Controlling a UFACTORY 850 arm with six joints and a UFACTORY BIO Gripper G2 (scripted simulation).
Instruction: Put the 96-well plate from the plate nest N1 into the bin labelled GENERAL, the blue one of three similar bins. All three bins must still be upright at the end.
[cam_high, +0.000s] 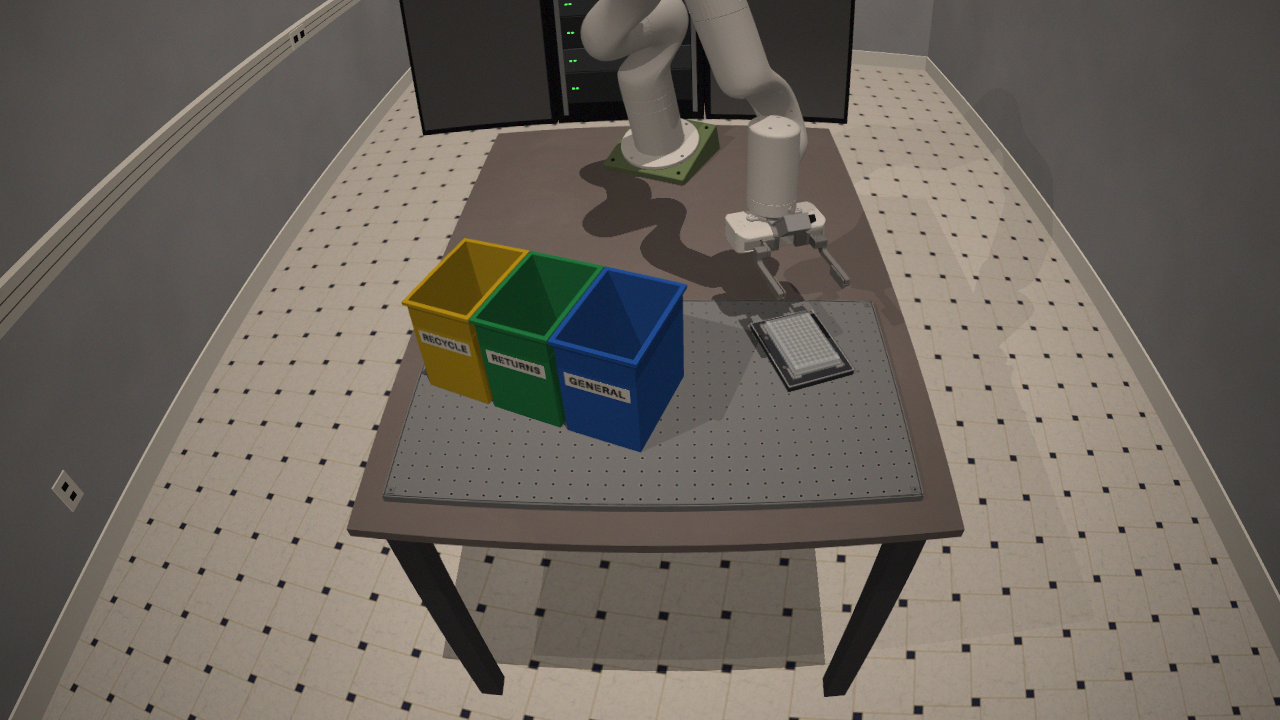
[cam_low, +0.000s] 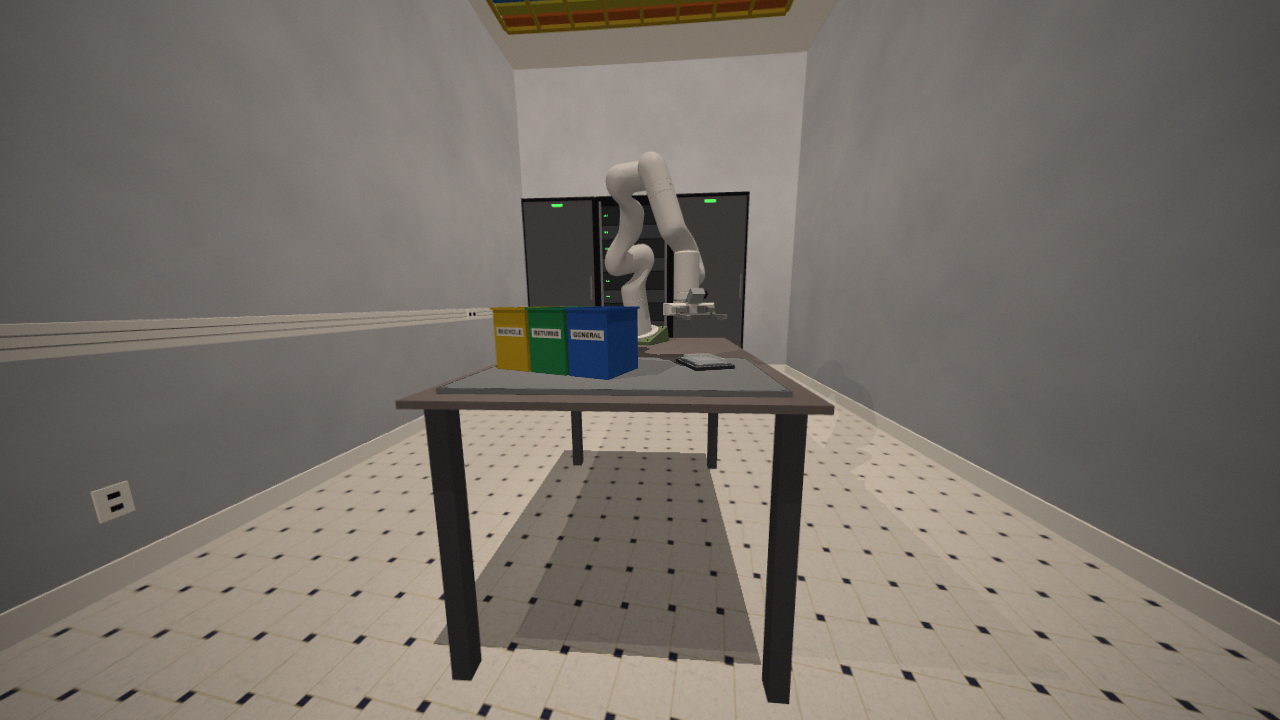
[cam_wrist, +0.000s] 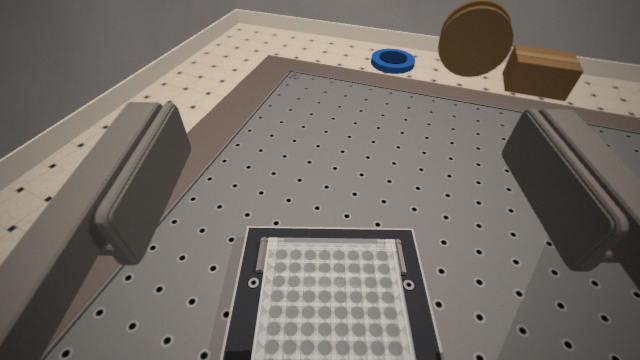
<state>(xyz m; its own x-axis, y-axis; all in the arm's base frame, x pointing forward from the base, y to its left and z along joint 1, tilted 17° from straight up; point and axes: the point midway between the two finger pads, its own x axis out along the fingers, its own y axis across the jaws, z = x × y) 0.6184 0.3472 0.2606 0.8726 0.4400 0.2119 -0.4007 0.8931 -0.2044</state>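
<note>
My hand is 13 cm above the clear 96-well plate. Round my hand: blue bin labelled GENERAL: 27 cm to the right, 14 cm ahead, 5 cm below; green returns bin: 40 cm to the right, 11 cm ahead, 5 cm below; black plate nest N1: 14 cm below.
</note>
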